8 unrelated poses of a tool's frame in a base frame.
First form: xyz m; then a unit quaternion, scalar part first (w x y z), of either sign.
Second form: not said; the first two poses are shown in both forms.
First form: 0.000 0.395 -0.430 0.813 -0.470 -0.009 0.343
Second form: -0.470 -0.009 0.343 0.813 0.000 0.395 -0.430
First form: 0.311 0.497 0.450 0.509 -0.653 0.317 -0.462
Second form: -0.653 0.317 -0.462 0.509 0.311 0.497 0.450
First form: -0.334 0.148 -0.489 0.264 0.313 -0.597 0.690
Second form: 0.313 -0.597 0.690 0.264 -0.334 0.148 -0.489
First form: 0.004 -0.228 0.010 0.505 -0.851 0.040 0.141
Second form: -0.851 0.040 0.141 0.505 0.004 -0.228 0.010
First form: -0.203 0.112 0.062 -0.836 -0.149 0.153 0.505
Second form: 0.149 -0.153 -0.505 0.836 -0.203 0.112 0.062
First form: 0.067 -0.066 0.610 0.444 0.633 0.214 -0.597
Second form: 0.633 0.214 -0.597 0.444 0.067 -0.066 0.610
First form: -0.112 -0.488 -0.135 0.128 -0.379 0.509 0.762
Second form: -0.379 0.509 0.762 0.128 -0.112 -0.488 -0.135
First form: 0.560 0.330 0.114 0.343 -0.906 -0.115 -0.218
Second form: -0.906 -0.115 -0.218 0.343 0.560 0.330 0.114
